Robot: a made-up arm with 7 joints. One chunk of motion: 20 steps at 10 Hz.
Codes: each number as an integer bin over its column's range. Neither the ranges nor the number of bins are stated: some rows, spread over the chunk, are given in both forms.
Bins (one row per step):
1: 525 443 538 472 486 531
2: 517 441 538 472 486 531
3: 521 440 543 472 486 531
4: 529 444 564 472 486 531
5: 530 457 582 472 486 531
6: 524 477 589 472 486 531
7: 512 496 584 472 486 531
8: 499 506 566 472 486 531
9: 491 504 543 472 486 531
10: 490 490 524 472 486 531
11: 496 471 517 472 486 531
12: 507 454 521 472 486 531
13: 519 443 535 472 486 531
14: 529 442 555 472 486 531
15: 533 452 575 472 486 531
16: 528 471 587 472 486 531
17: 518 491 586 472 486 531
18: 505 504 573 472 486 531
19: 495 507 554 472 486 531
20: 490 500 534 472 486 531
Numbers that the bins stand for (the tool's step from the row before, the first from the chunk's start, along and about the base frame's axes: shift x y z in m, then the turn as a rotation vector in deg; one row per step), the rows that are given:
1: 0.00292 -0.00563 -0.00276 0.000 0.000 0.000
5: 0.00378 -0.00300 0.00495 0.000 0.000 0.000
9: -0.00297 0.00585 -0.00188 0.000 0.000 0.000
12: -0.00020 -0.00356 -0.00573 0.000 0.000 0.000
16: 0.00344 -0.00036 0.00583 0.000 0.000 0.000
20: -0.00315 0.00509 -0.00346 0.000 0.000 0.000
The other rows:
2: 0.00153 -0.00601 -0.00276 0.000 0.000 0.000
3: 0.00222 -0.00620 -0.00188 0.000 0.000 0.000
4: 0.00361 -0.00544 0.00180 0.000 0.000 0.000
6: 0.00274 0.00077 0.00618 0.000 0.000 0.000
7: 0.00066 0.00434 0.00530 0.000 0.000 0.000
8: -0.00159 0.00622 0.00215 0.000 0.000 0.000
10: -0.00315 0.00321 -0.00521 0.000 0.000 0.000
11: -0.00211 -0.00036 -0.00643 0.000 0.000 0.000
13: 0.00188 -0.00563 -0.00328 0.000 0.000 0.000
14: 0.00361 -0.00582 0.00022 0.000 0.000 0.000
15: 0.00430 -0.00394 0.00373 0.000 0.000 0.000
17: 0.00170 0.00340 0.00565 0.000 0.000 0.000
18: -0.00055 0.00585 0.00338 0.000 0.000 0.000
19: -0.00228 0.00641 0.00005 0.000 0.000 0.000

